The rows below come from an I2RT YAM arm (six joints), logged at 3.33 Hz.
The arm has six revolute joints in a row. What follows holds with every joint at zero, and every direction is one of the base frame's.
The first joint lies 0.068 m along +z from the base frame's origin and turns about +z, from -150 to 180 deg.
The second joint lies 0.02 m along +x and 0.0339 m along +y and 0.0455 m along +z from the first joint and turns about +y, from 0 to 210 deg.
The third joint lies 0.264 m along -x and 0.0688 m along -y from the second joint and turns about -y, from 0 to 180 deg.
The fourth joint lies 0.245 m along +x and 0.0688 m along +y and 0.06 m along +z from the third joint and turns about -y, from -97 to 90 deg.
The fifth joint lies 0.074 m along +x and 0.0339 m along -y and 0.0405 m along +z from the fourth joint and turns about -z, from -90 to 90 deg.
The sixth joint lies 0.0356 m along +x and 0.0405 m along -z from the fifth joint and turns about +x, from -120 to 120 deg.
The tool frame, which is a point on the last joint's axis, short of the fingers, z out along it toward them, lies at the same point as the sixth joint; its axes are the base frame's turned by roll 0, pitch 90 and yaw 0 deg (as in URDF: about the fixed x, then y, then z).
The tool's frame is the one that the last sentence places.
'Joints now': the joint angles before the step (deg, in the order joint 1, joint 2, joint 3, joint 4, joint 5, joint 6). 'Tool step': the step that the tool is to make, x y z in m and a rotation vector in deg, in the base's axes. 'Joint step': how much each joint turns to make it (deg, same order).
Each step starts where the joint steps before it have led.
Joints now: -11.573, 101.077, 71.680, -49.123, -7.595, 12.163
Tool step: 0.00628, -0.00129, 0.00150, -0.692, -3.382, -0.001
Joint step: -0.001, 0.001, 0.000, 3.453, 0.000, 0.000
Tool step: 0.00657, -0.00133, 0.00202, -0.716, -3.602, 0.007
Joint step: 0.000, 0.000, -0.001, 3.673, -0.022, 0.000
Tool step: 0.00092, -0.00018, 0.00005, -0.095, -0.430, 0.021
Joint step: 0.001, 0.044, 0.001, 0.480, 0.000, -0.021
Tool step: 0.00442, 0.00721, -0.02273, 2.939, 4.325, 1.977
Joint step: 1.070, 3.823, -0.066, -0.962, -2.230, -0.285
